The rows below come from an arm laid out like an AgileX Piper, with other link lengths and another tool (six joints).
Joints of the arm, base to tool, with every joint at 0 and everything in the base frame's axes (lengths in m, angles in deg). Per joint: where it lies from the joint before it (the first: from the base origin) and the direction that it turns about. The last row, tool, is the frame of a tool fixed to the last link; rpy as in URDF.
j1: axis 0 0 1 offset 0 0 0.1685
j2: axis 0 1 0 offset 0 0 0
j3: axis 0 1 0 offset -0.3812 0 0.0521
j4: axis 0.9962 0 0.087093 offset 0.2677 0 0.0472
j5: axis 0 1 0 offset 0 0 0
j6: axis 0.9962 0 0.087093 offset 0.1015 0 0.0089
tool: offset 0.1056 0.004 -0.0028 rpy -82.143 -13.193 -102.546
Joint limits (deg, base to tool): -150..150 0..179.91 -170..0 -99.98..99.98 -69.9..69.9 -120..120
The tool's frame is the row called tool.
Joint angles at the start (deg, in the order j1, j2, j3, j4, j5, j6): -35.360, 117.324, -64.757, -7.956, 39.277, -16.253
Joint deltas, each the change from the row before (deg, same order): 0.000, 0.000, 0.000, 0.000, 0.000, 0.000; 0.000, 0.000, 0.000, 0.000, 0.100, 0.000; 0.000, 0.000, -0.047, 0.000, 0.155, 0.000; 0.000, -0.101, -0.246, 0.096, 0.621, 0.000; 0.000, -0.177, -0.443, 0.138, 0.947, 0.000; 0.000, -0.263, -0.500, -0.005, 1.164, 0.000; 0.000, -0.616, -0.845, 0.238, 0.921, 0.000
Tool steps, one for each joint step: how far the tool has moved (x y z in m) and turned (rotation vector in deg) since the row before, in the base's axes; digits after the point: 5 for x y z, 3 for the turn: 0.00000, 0.00000, 0.00000, 0.000, 0.000, 0.000; -0.00031, 0.00018, 0.00000, 0.049, 0.087, -0.009; -0.00023, 0.00009, 0.00017, 0.049, 0.096, -0.014; -0.00036, 0.00027, 0.00161, 0.157, 0.217, -0.128; -0.00017, 0.00014, 0.00289, 0.185, 0.259, -0.188; -0.00065, -0.00004, 0.00380, 0.131, 0.386, -0.105; 0.00257, -0.00144, 0.00757, -0.250, -0.494, -0.255
